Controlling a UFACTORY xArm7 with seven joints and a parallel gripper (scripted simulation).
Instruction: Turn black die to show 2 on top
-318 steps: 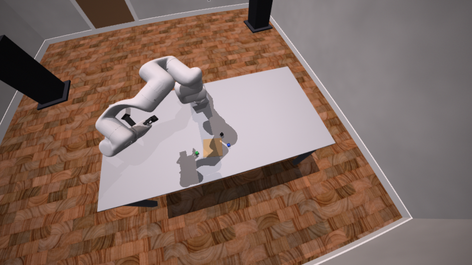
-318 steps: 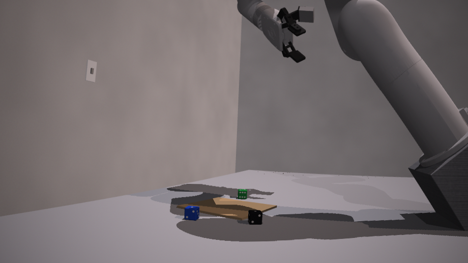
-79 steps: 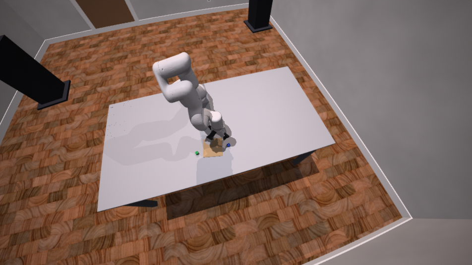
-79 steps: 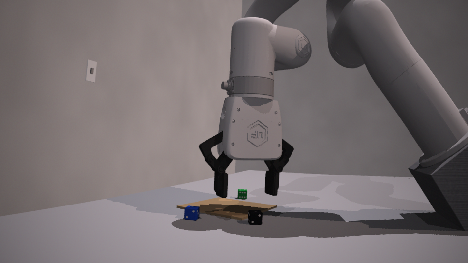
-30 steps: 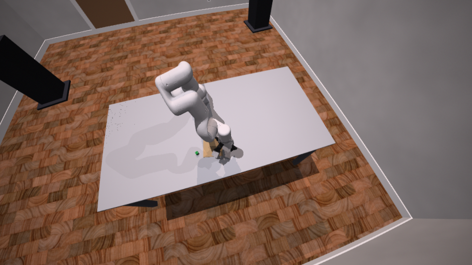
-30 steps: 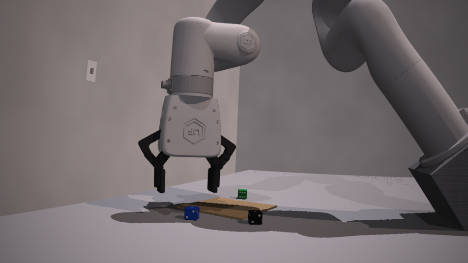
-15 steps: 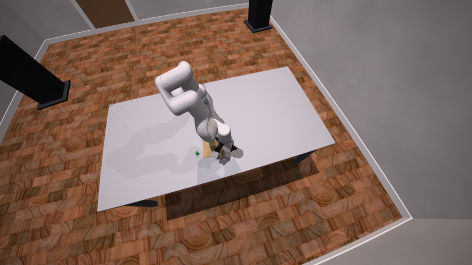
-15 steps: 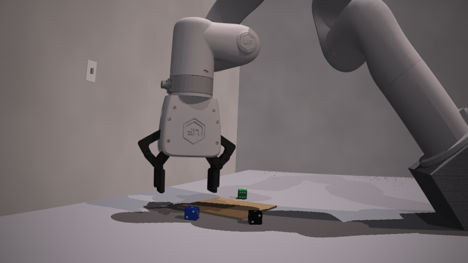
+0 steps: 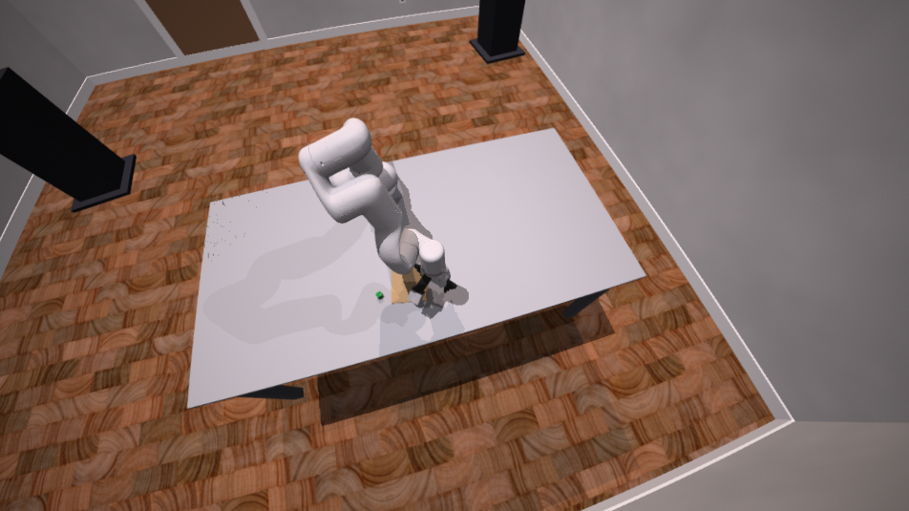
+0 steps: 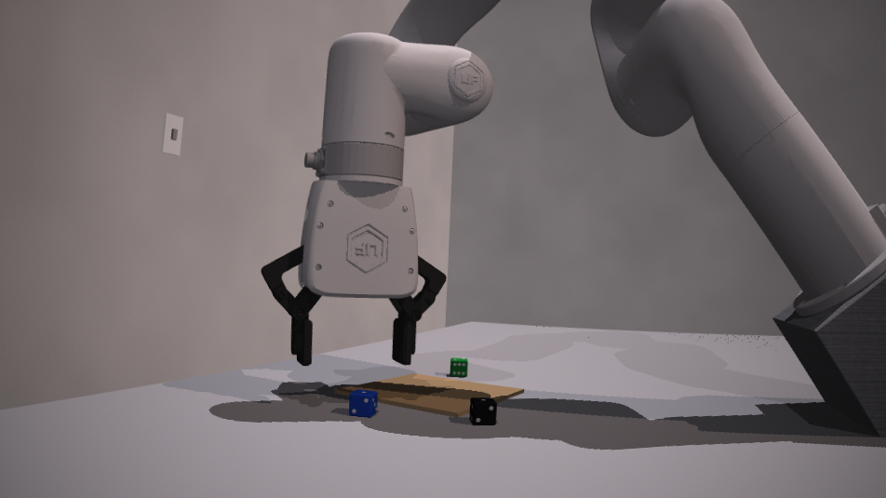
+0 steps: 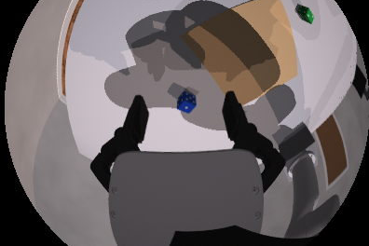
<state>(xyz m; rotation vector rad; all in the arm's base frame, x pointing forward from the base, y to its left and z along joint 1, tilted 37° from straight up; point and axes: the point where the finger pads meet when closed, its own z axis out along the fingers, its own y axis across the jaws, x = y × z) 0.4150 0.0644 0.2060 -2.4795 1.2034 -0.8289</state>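
My gripper is now 2 cm past the blue die, 2 cm to the right of it and 4 cm above it. From my hand the other things lie so: black die 12 cm behind, 1 cm to the left, 4 cm below; then green die 5 cm behind, 21 cm to the right, 4 cm below; then tan mat 5 cm behind, 9 cm to the right, 5 cm below.
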